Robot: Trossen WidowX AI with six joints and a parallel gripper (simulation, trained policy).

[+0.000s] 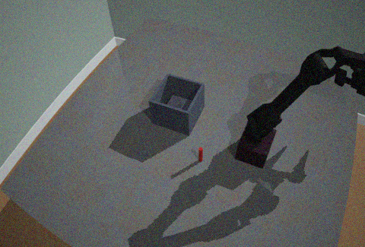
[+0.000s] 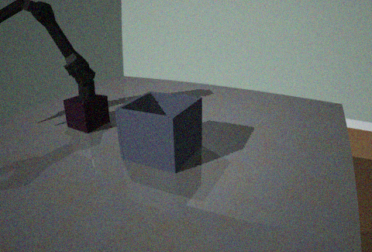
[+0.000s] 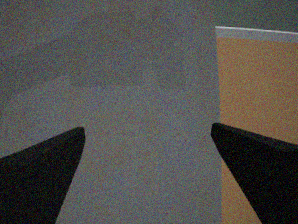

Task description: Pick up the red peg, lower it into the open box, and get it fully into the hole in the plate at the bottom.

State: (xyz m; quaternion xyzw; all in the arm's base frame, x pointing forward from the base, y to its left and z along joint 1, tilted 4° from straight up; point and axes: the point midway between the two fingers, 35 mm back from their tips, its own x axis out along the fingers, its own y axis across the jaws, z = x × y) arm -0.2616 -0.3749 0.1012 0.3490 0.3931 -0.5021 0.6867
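My gripper tip is now 530 mm to the right of the red peg, 400 mm short of it and 140 mm above it. Round my gripper tip: plate: 590 mm ahead, 400 mm to the left, 140 mm below.
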